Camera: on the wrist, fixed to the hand. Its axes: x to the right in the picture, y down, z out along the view.
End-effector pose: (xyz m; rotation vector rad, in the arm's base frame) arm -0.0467 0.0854 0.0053 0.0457 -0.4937 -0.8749
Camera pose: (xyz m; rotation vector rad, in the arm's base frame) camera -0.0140 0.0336 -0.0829 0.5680 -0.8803 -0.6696
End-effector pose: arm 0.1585 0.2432 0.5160 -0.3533 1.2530 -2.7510
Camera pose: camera 0.1130 0.3331 0.4788 -0.4310 0.3046 -2.8522
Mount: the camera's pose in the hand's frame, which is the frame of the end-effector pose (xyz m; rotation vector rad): 0.0212 -0.0307 -0.1007 0.6393 -0.1309 0.0246
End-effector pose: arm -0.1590 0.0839 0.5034 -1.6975 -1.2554 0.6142
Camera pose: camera -0.0849 0.0683 0.5796 -1.1519 -0.9800 1.0276
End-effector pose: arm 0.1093 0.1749 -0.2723 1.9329 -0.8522 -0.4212
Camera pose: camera 0.1966 0.2326 -0.2483 2.4915 -1.1979 -0.2790
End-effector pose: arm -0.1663 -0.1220 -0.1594 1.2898 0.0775 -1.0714
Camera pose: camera -0.1253 -0.0512 -0.2290 1.7744 -0.4095 -1.2040
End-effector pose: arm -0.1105 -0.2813 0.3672 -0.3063 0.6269 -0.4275
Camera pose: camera -0.1665 -0.3328 0.2914 0.2806 0.3395 -0.5553
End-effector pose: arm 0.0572 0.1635 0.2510 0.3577 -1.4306 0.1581
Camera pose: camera 0.1644 0.1661 0.2575 0.8853 -1.4899 0.6276
